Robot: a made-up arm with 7 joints. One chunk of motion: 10 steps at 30 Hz.
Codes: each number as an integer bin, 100 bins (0 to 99) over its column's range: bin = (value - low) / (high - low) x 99, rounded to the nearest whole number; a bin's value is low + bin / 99 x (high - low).
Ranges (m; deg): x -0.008..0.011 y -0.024..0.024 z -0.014..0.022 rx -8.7..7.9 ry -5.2..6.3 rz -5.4..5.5
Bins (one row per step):
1: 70 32 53 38 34 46
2: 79 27 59 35 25 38
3: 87 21 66 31 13 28
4: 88 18 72 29 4 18
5: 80 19 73 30 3 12
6: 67 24 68 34 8 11
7: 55 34 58 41 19 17
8: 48 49 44 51 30 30
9: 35 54 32 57 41 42
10: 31 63 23 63 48 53
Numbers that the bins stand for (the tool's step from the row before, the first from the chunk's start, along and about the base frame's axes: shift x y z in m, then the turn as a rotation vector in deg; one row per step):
1: 0.00543 -0.00848 0.00527 -2.328 -1.251 -0.335
2: 0.00716 -0.01091 0.00745 -2.831 -2.296 -1.216
3: 0.00870 -0.01382 0.01000 -3.502 -3.690 -2.317
4: 0.00889 -0.01527 0.01218 -3.837 -4.735 -3.418
5: 0.00735 -0.01479 0.01255 -3.670 -4.852 -4.079
6: 0.00486 -0.01236 0.01073 -2.999 -4.271 -4.189
7: 0.00256 -0.00752 0.00709 -1.825 -2.993 -3.528
8: 0.00121 -0.00024 0.00200 -0.148 -1.715 -2.097
9: -0.00128 0.00218 -0.00236 0.858 -0.437 -0.776
10: -0.00205 0.00655 -0.00564 1.864 0.376 0.435

